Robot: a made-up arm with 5 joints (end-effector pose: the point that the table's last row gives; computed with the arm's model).
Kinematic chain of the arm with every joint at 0, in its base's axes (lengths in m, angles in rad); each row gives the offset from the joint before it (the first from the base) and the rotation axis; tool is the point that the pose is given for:
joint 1: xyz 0 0 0.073 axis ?
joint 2: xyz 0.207 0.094 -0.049 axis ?
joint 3: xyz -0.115 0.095 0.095 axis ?
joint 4: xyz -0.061 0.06 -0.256 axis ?
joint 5: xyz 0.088 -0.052 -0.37 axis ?
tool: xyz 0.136 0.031 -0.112
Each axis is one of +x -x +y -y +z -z.
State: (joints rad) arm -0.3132 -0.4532 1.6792 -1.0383 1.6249
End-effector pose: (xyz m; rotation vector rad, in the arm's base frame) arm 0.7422 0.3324 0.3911 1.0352 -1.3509 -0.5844
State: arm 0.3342 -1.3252 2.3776 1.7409 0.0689
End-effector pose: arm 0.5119 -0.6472 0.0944 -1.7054 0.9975 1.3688
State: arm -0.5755 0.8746 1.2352 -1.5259 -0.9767
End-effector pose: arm 0.5845 0.4681 -0.3791 1.7348 0.0436 -2.0613
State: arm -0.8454 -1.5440 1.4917 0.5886 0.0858
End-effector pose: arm 0.5931 0.5918 0.0301 1.6616 0.0011 -1.0037
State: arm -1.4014 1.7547 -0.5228 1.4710 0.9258
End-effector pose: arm 0.2636 -0.4864 0.1587 0.2059 -1.8725 -1.1619
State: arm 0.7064 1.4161 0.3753 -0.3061 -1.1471
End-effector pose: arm 0.0068 -0.5846 -0.3332 -0.9681 1.1280 0.8749
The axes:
joint 1: -z
joint 2: -x
joint 3: -y
joint 4: -z
joint 5: -z

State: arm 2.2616 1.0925 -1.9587 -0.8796 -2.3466
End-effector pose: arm 0.7957 0.0612 0.1071 1.2447 -1.2447 -0.3701
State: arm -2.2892 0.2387 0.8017 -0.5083 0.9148
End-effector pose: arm -0.6033 0.4639 -0.2879 0.8549 -0.4656 1.8528
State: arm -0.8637 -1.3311 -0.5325 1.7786 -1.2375
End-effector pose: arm -0.6606 0.1955 -0.0696 0.7088 1.1986 0.6232
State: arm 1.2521 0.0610 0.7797 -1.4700 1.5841
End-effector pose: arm 0.5317 -0.5713 -0.3234 -0.5041 -0.6727 -1.2679
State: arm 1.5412 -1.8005 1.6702 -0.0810 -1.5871
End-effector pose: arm -0.0878 -0.8306 0.2249 -1.1808 -1.2591 -1.3660
